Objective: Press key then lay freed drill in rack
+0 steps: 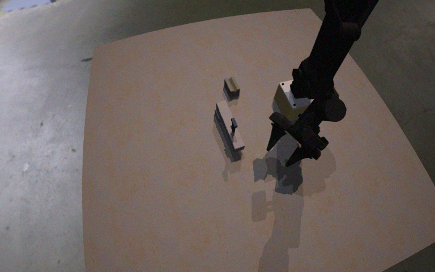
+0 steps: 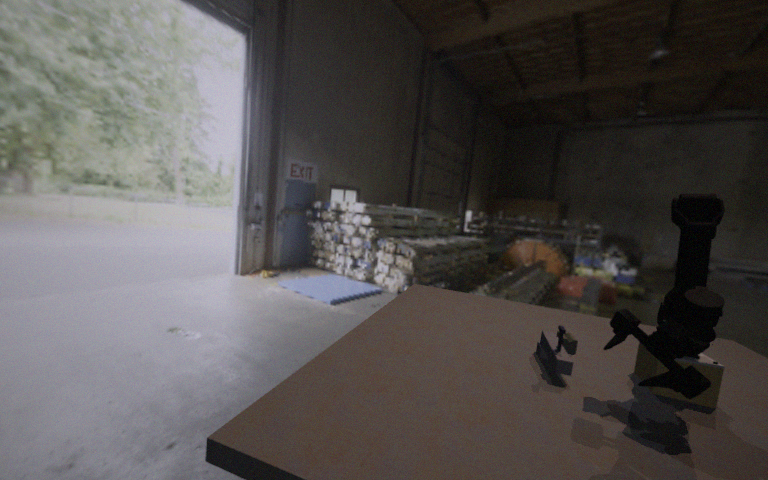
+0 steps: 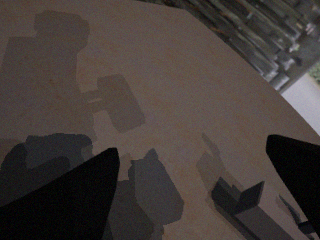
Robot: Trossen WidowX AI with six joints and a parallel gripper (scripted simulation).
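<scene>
My gripper tip is 110 mm short of the dark key, 130 mm to the left of it and 20 mm above it. Round my gripper tip: drill 120 mm ahead, 180 mm to the right, 60 mm below; grey fixture block 120 mm ahead, 160 mm to the right, 70 mm below.
</scene>
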